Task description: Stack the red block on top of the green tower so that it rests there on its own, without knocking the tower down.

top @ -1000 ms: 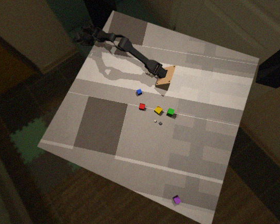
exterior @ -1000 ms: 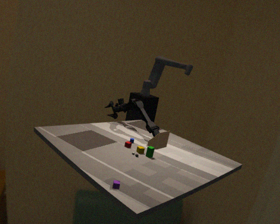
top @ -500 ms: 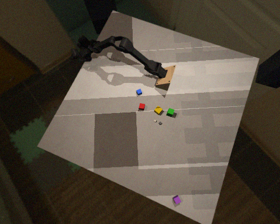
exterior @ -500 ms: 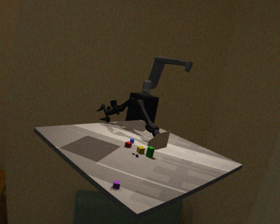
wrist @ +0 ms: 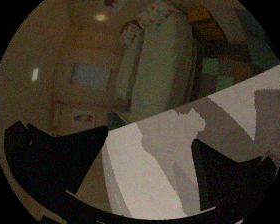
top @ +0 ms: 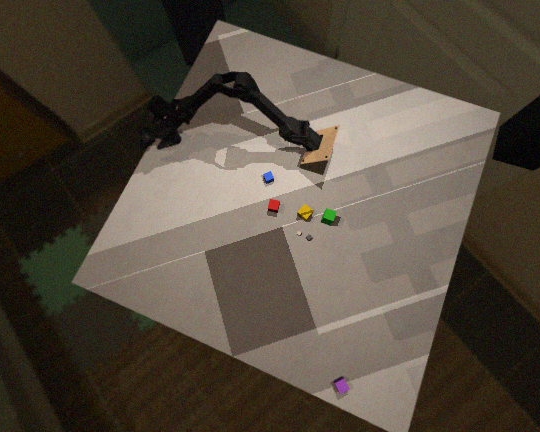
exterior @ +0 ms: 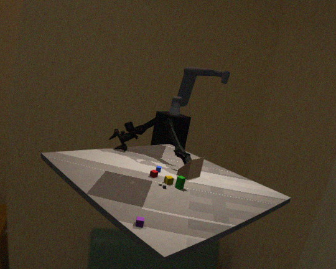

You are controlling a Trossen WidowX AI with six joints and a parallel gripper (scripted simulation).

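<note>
Right now the red block is 50 mm ahead of my gripper tip, 550 mm to the left of it and 30 mm below it. From my gripper tip the other things lie so: yellow block 40 mm ahead, 680 mm to the left, 30 mm below; purple block 570 mm ahead, 980 mm to the left, 30 mm below; blue block 50 mm behind, 490 mm to the left, 30 mm below.
</note>
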